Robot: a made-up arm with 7 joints.
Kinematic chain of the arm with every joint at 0, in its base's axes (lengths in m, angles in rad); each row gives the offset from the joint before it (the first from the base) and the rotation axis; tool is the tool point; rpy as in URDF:
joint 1: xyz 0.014 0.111 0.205 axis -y
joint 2: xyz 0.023 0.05 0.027 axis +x
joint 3: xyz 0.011 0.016 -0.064 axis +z
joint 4: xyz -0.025 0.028 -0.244 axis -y
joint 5: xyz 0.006 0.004 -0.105 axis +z
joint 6: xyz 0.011 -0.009 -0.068 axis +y
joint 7: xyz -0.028 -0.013 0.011 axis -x
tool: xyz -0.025 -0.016 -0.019 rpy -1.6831 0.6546 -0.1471
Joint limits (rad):
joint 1: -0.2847..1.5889
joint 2: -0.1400..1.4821
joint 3: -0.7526..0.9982
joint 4: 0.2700..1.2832
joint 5: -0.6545..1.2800
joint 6: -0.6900..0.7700
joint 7: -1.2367..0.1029
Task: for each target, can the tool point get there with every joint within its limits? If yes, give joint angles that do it. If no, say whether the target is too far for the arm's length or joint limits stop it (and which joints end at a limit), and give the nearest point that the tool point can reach.
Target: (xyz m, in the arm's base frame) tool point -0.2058 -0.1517 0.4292
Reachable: no: joint limits stop it (at a limit: joint 1, joint 2, joint 3, joint 4, joint 5, joint 6, joint 7) | nearest point 0.2972 -0.0001 0.3787 | short by 0.528 m
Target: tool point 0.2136 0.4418 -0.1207
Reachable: yes | joints 0.2173 0.6468 -0.1601 0.6191 0.5758 -0.4779 -0.3101
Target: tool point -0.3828 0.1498 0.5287
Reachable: no: joint limits stop it (at a limit: joint 1, joint 2, joint 4, joint 5, joint 6, joint 7) | nearest point -0.1446 0.5065 0.3589 | short by 0.461 m
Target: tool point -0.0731 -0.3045 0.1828
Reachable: no: joint limits stop it (at a limit: joint 1, joint 2, joint 3, joint 4, joint 5, joint 7) | nearest point 0.0622 0.0125 -0.1038 | short by 0.448 m
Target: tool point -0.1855 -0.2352 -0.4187
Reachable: no: too far | nearest point -0.0465 0.0510 -0.2580 | short by 0.356 m
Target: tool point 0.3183 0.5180 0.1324
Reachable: yes | joints 0.8768 0.8641 -0.1611 0.7999 -0.0336 -0.4996 -0.2001
